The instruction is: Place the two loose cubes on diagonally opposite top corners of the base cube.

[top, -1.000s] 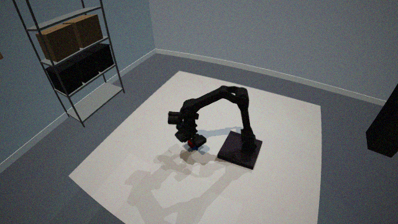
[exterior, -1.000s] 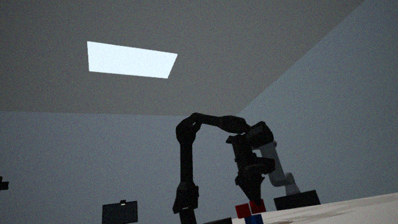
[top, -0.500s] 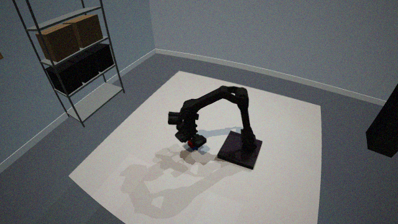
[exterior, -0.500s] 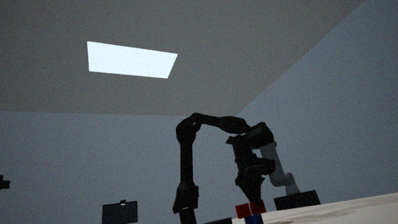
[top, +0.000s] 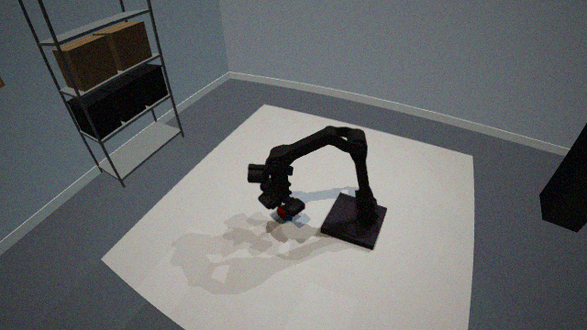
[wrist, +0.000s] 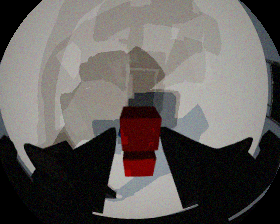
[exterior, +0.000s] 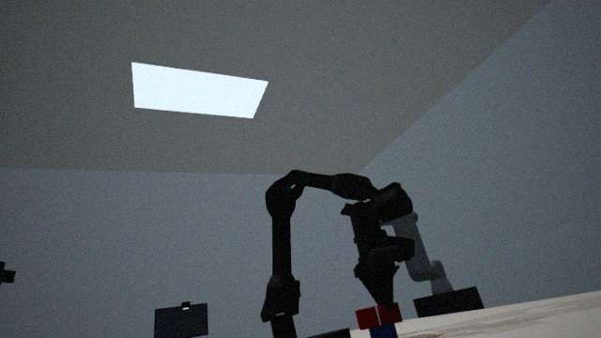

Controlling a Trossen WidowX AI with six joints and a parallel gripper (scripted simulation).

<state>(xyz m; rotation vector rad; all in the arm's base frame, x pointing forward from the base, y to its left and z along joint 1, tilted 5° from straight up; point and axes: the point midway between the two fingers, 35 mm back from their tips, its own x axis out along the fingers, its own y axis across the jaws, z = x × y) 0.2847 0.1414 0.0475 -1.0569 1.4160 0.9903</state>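
My gripper tip is now 4 cm above the blue base cube and 2 cm to the left of it.
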